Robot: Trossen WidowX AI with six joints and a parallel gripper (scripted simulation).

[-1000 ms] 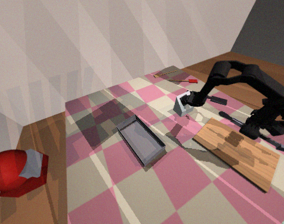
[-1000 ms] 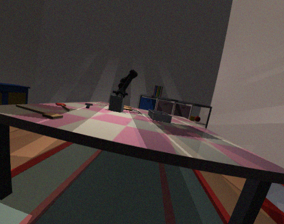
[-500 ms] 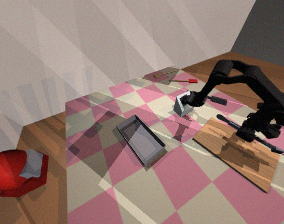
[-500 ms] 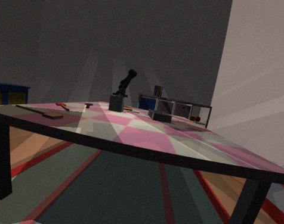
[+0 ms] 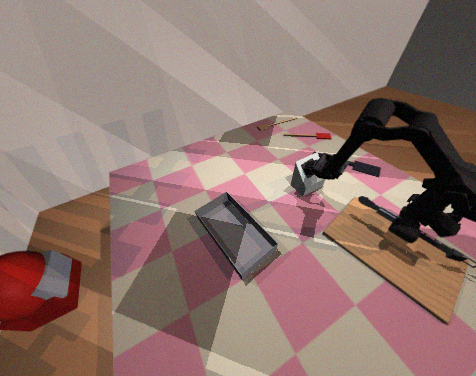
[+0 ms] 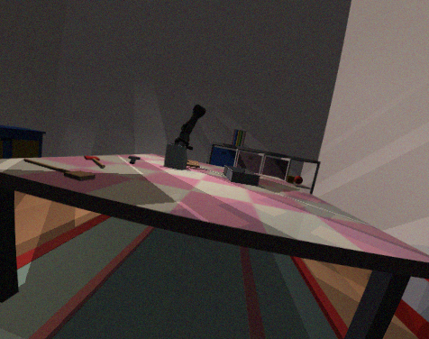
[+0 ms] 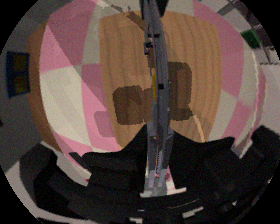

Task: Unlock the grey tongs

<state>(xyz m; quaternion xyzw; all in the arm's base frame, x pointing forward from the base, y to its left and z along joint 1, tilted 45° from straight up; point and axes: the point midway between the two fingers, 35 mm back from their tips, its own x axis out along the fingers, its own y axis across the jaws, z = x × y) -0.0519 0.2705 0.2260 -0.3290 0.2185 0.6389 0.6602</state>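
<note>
The wooden board lies 40 mm below my gripper tip, 40 mm ahead of it and 20 mm to the left of it. The rest, counted from my gripper tip: black piece (320 mm to the right, 230 mm behind, 40 mm below); then roasting tin (460 mm ahead, 330 mm to the right, 20 mm below); then red spatula (610 mm to the right, 280 mm behind, 40 mm below).
</note>
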